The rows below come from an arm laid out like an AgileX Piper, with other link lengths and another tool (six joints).
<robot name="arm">
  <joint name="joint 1" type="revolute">
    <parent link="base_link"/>
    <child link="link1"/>
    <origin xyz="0 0 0.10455"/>
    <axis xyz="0 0 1"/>
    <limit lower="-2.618" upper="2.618"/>
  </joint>
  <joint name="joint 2" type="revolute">
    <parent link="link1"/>
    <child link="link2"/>
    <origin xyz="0 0 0" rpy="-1.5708 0 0"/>
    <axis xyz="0 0 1"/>
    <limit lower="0" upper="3.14"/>
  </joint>
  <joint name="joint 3" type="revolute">
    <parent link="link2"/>
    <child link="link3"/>
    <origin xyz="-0.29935 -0.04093 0"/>
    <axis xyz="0 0 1"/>
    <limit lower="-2.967" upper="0"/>
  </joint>
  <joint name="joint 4" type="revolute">
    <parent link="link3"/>
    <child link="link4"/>
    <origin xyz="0.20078 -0.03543 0" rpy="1.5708 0 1.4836"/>
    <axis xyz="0 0 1"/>
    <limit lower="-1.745" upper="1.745"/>
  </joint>
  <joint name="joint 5" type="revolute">
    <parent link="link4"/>
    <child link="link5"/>
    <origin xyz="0 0 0" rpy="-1.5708 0 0"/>
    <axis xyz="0 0 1"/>
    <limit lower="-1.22" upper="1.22"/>
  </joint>
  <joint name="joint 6" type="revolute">
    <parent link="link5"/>
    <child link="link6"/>
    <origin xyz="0 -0.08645 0" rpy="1.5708 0 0"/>
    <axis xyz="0 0 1"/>
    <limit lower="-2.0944" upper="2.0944"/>
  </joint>
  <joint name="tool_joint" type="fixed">
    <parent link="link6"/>
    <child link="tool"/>
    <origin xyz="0.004 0.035 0.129" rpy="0 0.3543 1.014"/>
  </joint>
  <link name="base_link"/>
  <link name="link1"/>
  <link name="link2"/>
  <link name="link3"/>
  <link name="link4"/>
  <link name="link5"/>
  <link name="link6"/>
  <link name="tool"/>
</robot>
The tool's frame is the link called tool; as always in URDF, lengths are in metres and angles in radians.
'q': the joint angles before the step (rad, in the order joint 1, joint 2, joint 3, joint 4, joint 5, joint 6). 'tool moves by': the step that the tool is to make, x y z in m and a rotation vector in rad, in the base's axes. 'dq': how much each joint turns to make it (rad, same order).
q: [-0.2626, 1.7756, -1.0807, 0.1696, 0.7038, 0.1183]
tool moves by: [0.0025, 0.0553, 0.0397, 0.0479, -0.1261, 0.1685]
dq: [0.1073, -0.1005, 0.0001, 0.1360, 0.0088, -0.1401]
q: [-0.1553, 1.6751, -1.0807, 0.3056, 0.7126, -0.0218]
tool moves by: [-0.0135, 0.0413, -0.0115, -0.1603, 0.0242, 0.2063]
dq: [0.2173, 0.0016, 0.0001, -0.2385, -0.0015, 0.1358]
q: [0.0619, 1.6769, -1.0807, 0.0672, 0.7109, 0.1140]
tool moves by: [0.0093, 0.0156, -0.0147, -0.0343, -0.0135, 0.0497]
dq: [0.0679, 0.0530, 0.0003, -0.0601, -0.0647, 0.0500]
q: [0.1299, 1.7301, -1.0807, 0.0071, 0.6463, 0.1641]
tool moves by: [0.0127, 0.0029, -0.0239, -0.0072, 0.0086, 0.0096]
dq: [0.0060, 0.0827, 0.0003, -0.0072, -0.0735, 0.0003]
